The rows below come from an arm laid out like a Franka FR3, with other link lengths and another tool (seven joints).
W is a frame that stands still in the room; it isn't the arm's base.
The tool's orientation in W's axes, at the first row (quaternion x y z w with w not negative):
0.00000, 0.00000, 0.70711, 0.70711
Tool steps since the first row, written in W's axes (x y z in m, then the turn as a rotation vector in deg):
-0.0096, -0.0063, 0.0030, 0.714, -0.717, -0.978
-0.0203, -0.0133, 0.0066, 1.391, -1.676, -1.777
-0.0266, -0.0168, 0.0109, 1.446, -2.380, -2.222
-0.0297, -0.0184, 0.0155, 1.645, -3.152, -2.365
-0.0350, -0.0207, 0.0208, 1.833, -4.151, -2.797
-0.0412, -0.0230, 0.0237, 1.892, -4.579, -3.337
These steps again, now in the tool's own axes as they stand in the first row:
-0.0063, 0.0096, 0.0030, -0.717, -0.714, -0.978
-0.0133, 0.0203, 0.0066, -1.676, -1.391, -1.777
-0.0168, 0.0266, 0.0109, -2.380, -1.446, -2.222
-0.0184, 0.0297, 0.0155, -3.152, -1.645, -2.365
-0.0207, 0.0350, 0.0208, -4.151, -1.833, -2.797
-0.0230, 0.0412, 0.0237, -4.579, -1.892, -3.337

